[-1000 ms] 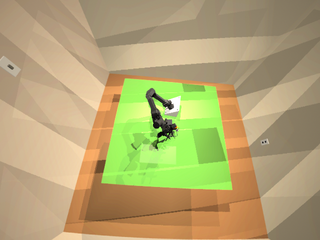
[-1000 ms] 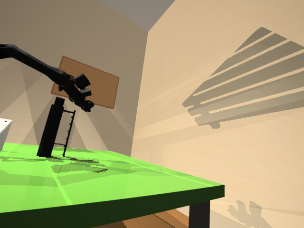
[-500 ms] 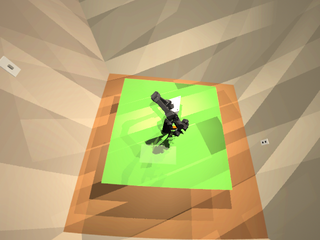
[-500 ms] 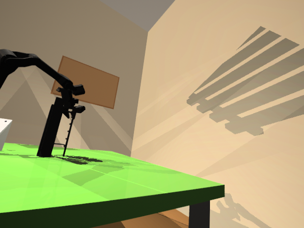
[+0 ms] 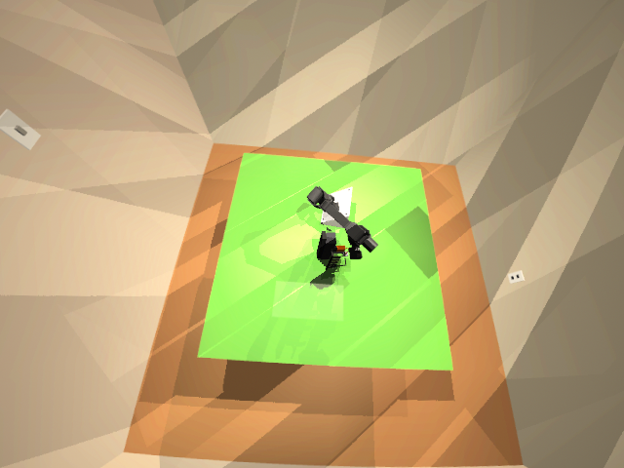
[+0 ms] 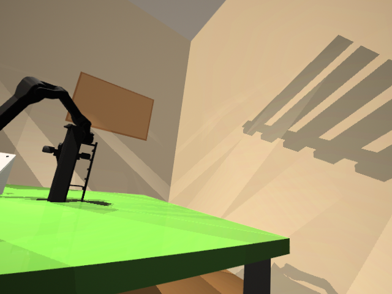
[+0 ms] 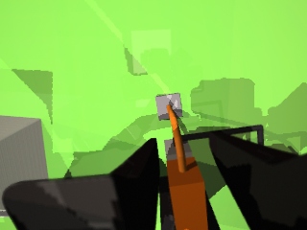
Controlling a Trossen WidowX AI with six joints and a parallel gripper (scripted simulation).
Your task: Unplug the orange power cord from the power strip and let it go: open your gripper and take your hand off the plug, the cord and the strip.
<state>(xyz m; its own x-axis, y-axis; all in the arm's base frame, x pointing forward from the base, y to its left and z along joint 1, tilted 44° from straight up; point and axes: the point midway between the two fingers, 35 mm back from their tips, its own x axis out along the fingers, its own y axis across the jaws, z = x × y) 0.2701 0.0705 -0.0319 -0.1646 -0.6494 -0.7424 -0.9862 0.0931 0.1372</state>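
Right now my gripper tip is 70 mm to the left of the orange plug, 10 mm short of it and 10 mm above it. The rest, counted from my gripper tip: black power strip (140 mm to the right, 10 mm ahead, 10 mm above).
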